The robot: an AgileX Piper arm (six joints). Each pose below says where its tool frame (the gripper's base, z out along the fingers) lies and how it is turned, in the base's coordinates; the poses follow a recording.
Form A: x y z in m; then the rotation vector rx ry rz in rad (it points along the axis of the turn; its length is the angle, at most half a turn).
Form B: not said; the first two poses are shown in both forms.
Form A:
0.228 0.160 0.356 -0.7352 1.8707 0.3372
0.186 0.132 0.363 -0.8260 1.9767 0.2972
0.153 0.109 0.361 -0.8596 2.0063 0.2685
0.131 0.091 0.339 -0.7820 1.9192 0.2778
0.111 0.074 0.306 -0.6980 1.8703 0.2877
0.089 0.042 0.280 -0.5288 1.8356 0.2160
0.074 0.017 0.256 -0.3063 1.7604 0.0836
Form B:
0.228 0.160 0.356 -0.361 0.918 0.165 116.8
0.186 0.132 0.363 -0.382 0.914 0.137 123.9
0.153 0.109 0.361 -0.391 0.912 0.122 126.0
0.131 0.091 0.339 -0.374 0.918 0.133 119.8
0.111 0.074 0.306 -0.346 0.927 0.143 115.6
0.089 0.042 0.280 -0.275 0.955 0.112 110.1
0.074 0.017 0.256 -0.171 0.984 0.047 102.5

